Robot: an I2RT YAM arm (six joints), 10 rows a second.
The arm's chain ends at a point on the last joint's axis. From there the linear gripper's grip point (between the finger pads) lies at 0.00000 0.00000 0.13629 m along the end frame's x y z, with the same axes.
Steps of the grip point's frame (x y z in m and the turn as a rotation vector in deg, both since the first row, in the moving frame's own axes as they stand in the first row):
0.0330 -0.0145 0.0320 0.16 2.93 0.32
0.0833 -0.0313 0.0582 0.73 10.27 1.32
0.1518 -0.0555 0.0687 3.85 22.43 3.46
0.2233 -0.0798 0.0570 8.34 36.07 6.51
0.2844 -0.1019 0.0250 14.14 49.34 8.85
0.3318 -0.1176 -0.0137 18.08 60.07 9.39
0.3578 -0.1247 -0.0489 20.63 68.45 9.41
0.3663 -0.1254 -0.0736 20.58 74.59 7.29
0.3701 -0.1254 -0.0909 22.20 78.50 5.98
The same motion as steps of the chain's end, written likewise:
0.0260 -0.0141 0.0322 0.16 2.93 0.32
0.0590 -0.0299 0.0604 0.73 10.27 1.32
0.0996 -0.0482 0.0793 3.85 22.43 3.46
0.1424 -0.0661 0.0844 8.34 36.07 6.51
0.1801 -0.0812 0.0760 14.14 49.34 8.85
0.2132 -0.0934 0.0600 18.08 60.07 9.39
0.2312 -0.0993 0.0439 20.63 68.45 9.41
0.2358 -0.0998 0.0328 20.58 74.59 7.29
0.2383 -0.0970 0.0253 22.20 78.50 5.98

